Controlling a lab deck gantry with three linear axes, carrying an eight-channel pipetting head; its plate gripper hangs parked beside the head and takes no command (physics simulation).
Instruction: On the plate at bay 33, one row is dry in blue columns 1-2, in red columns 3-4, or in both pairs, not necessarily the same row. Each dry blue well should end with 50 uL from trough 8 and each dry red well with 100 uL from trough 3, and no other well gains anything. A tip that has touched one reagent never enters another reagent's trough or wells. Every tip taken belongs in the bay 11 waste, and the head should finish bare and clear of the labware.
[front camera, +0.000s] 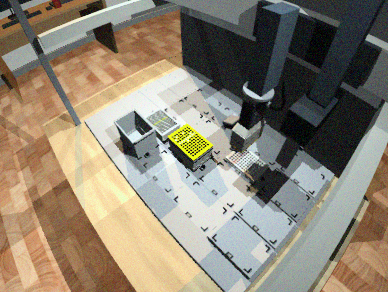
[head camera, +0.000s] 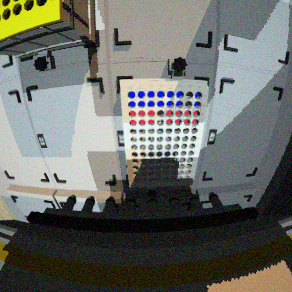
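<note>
The bay 33 plate (front camera: 229, 158) (head camera: 126, 109) is white. In the head view its two far well lines are blue and the following two red. The seventh well from the left looks dark in both blue lines, the fourth in both red lines. The pipetting head (front camera: 246, 136) (head camera: 150, 220) is above the deck near the plate, its shadow on the plate's near part. Its nozzles show as short black stubs without visible tips. The parked plate gripper cannot be made out clearly. The yellow tip rack (front camera: 190, 142) (head camera: 30, 17) is left of the plate.
An open grey waste box (front camera: 142, 142) stands at the deck's left. A pale gridded tray (front camera: 162, 121) with a yellow line lies between it and the tip rack. Black knobs (head camera: 179, 64) sit on the deck by the bay corners. Dark gantry columns (front camera: 276, 50) rise at the back.
</note>
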